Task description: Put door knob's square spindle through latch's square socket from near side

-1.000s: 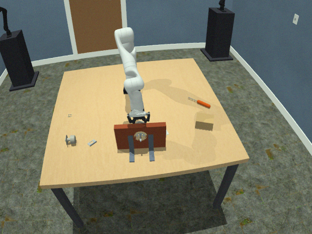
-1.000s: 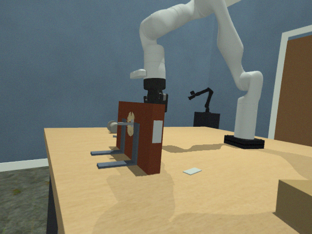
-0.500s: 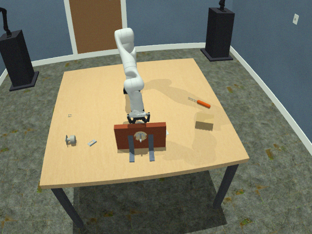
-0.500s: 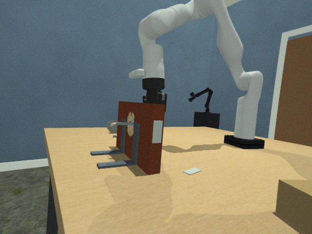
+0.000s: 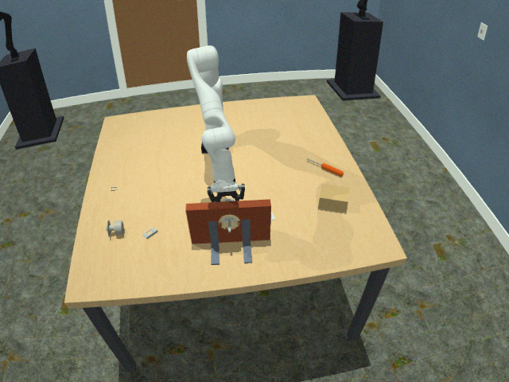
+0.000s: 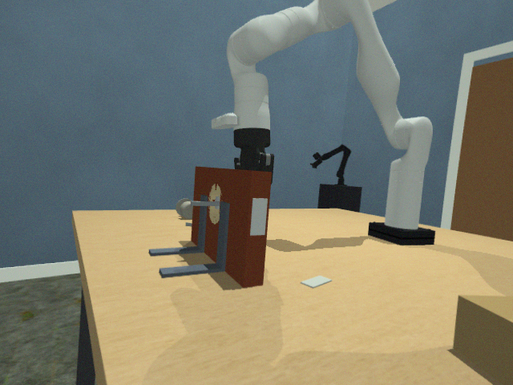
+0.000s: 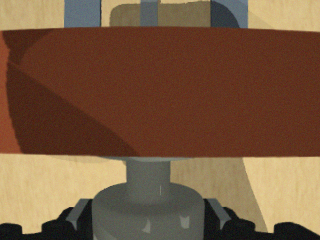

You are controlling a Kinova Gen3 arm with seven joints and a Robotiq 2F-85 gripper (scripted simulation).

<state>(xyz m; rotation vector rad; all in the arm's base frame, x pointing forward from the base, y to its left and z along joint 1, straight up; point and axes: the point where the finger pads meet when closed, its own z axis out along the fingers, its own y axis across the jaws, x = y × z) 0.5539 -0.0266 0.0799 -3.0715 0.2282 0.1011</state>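
My hand is 40 mm short of the door knob and 10 mm above it. Round my hand: tan box (30 mm behind, 450 mm to the left, 90 mm below); wooden slab (70 mm ahead, 10 mm to the right, 20 mm below).
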